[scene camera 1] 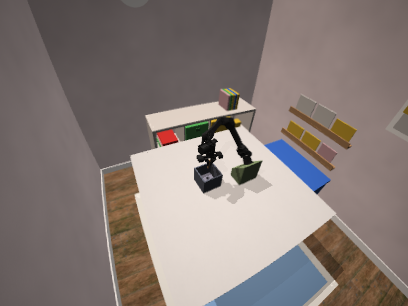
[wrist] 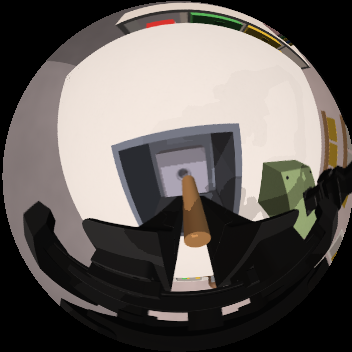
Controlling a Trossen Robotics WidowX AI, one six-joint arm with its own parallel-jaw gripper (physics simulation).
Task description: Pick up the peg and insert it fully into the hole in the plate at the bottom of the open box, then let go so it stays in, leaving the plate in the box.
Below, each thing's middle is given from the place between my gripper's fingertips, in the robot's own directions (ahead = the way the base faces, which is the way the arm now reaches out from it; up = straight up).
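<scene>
The pale plate [wrist: 191, 158] is 15 cm below my hand, and it is also 1 cm ahead of my hand and 2 cm to the left of it. The orange peg [wrist: 195, 229] is 1 cm above my hand. As for the dark box [wrist: 135, 161], I find it 1 cm ahead of my hand, 2 cm to the left of it and 11 cm below it.
</scene>
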